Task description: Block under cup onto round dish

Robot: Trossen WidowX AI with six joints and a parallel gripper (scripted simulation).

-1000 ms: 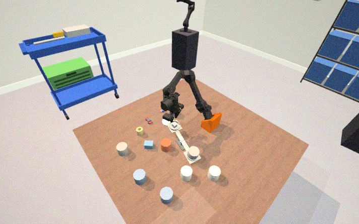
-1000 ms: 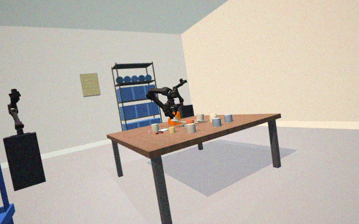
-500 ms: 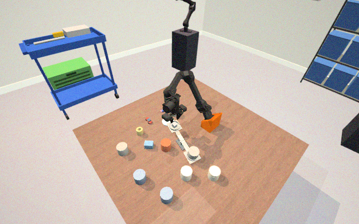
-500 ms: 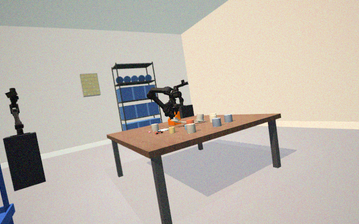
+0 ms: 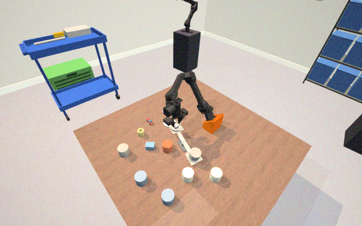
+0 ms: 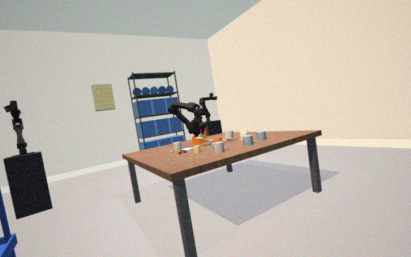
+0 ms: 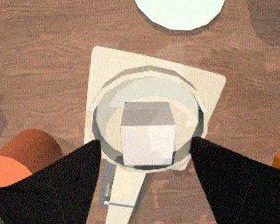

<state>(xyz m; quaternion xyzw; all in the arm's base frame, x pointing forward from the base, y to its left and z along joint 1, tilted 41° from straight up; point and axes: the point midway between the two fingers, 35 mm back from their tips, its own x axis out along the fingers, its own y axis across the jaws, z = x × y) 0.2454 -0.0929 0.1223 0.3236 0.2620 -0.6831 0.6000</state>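
My gripper tip is 2 cm above the grey block. Also, from my gripper tip: balance beam (4 cm ahead, 11 cm to the left, 6 cm below); balance (5 cm ahead, 11 cm to the left, 8 cm below); round white dish (6 cm behind, 12 cm to the right, 10 cm below).
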